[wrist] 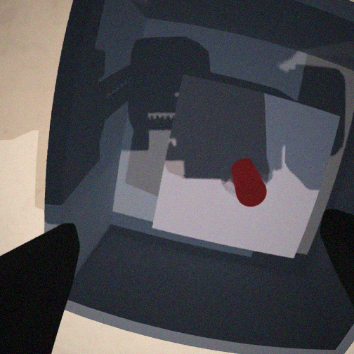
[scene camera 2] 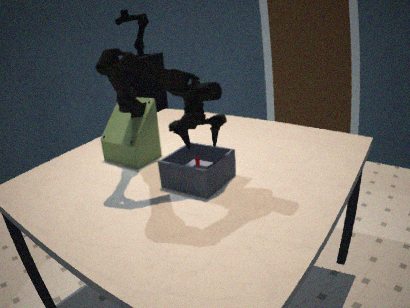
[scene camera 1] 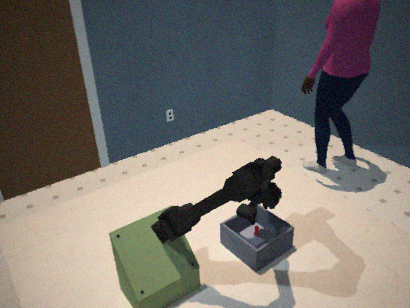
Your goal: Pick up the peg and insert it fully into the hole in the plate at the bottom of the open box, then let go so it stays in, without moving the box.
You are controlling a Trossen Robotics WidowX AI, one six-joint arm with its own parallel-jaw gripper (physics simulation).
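Places are measured from the arm's base along level axes (x ahead, y left, z up), in centimetres.
Where they show: gripper, fingertip midpoint: (scene camera 2: 202,147) (scene camera 1: 259,216); arm's base at its link origin: (scene camera 2: 138,110) (scene camera 1: 164,229).
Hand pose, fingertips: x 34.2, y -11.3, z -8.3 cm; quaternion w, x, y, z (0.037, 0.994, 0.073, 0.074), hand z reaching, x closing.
Each offset is from my fingertips to the top centre of the thing. Level surfaces: height alone.
The red peg {dx -1.9, dy -0.5, dz -3.6 cm} (scene camera 1: 256,230) (scene camera 2: 197,162) (wrist: 248,182) stands roughly upright on the pale square plate {dx -2.0, dy -0.5, dz -6.3 cm} (scene camera 1: 247,233) (wrist: 215,212) at the bottom of the open grey-blue box {dx -2.0, dy -0.5, dz -2.6 cm} (scene camera 1: 239,246) (scene camera 2: 181,177) (wrist: 175,270). A length of the peg shows above the plate. Its lower end and the hole are not visible, so I cannot tell how deep it sits. My gripper (scene camera 2: 202,146) (wrist: 203,231) is wide open and empty, above the box. In the wrist view the peg is apart from both fingers, farther up the view and nearer the right finger. In scene camera 1 the fingertips are hard to make out.
The box's four walls surround the plate. The green sloped block (scene camera 1: 150,265) (scene camera 2: 120,150) stands beside the box, under the arm's base end. The wooden table {dz -12.4 cm} (scene camera 2: 270,200) carries both, with arm shadows across it. A person in a pink top (scene camera 1: 350,40) stands beyond the table.
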